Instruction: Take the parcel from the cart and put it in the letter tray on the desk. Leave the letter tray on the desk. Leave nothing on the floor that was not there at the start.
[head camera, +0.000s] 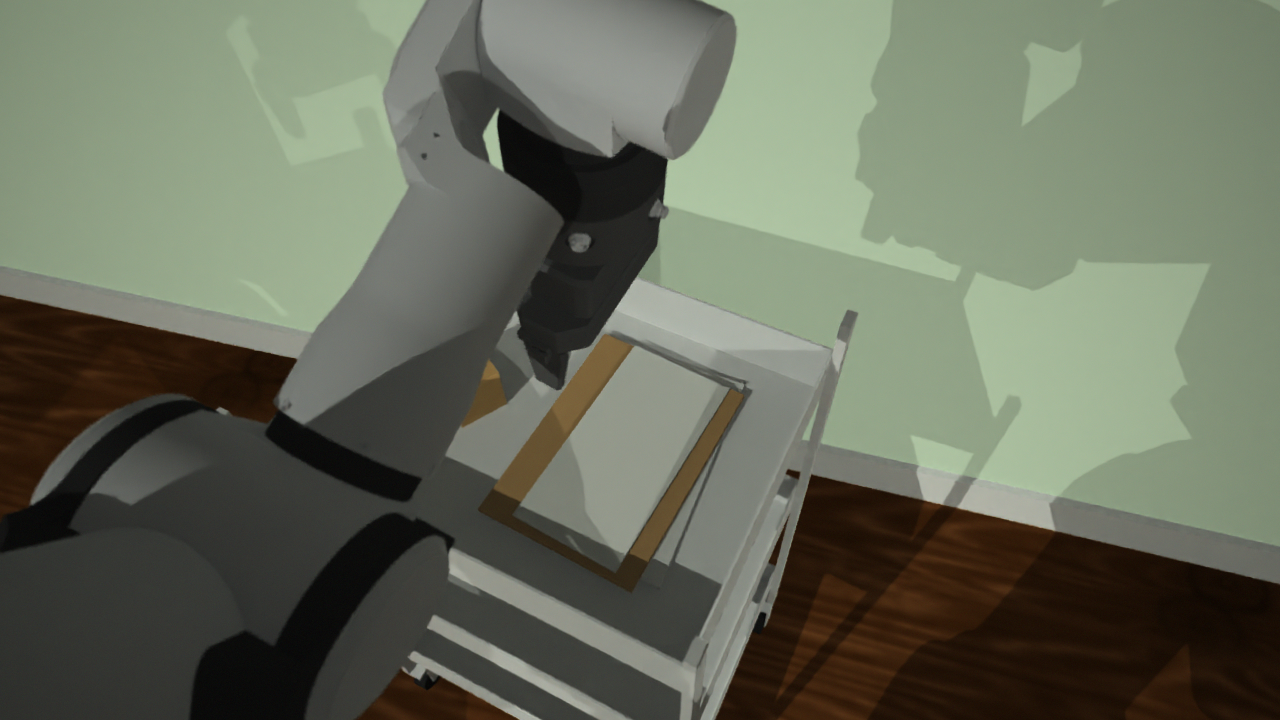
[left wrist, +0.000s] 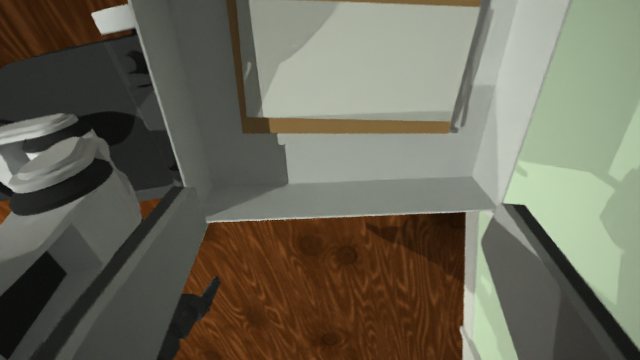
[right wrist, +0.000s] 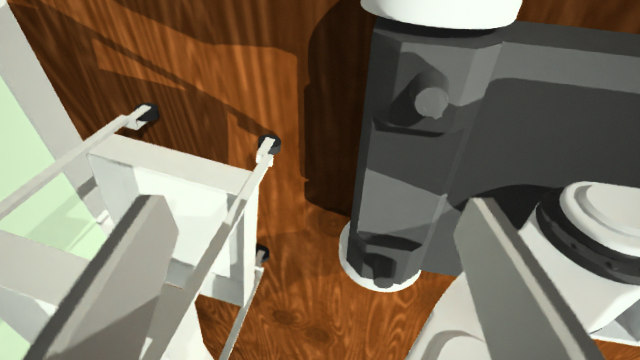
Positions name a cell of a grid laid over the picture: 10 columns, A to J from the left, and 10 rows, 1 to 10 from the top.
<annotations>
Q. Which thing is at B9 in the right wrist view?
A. The right gripper.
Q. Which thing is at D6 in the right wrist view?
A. A white three-shelf cart.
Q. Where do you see the left gripper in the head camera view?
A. E5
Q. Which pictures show the brown cardboard parcel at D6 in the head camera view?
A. The head camera view only.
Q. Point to the left gripper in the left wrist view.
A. F6
</annotations>
